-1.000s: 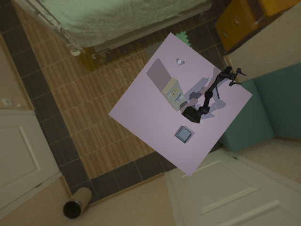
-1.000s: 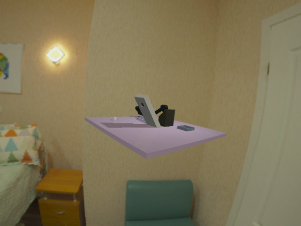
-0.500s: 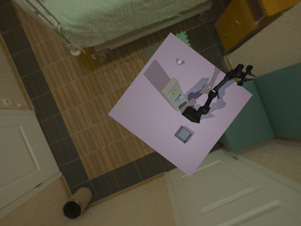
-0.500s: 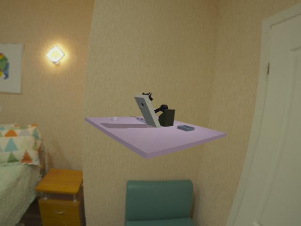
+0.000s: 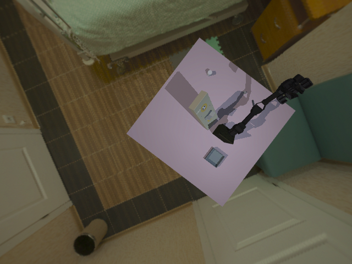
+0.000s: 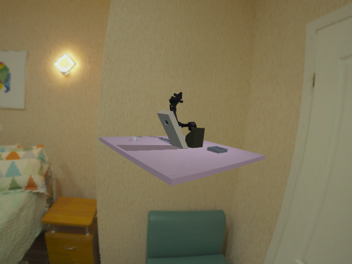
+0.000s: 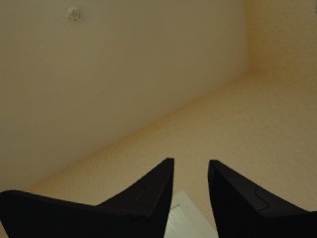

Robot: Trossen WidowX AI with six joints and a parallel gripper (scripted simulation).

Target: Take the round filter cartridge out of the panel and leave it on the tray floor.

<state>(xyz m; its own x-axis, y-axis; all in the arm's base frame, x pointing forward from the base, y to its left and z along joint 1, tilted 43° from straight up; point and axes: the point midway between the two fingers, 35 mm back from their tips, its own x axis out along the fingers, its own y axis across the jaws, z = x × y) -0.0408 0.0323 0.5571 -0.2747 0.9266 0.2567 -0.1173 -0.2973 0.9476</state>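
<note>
The round grey filter cartridge is 360 mm ahead of my gripper tip, 390 mm to the left of it and 330 mm below it. The rest, counted from my gripper tip: grey tray 110 mm behind, 600 mm to the left, 590 mm below.
</note>
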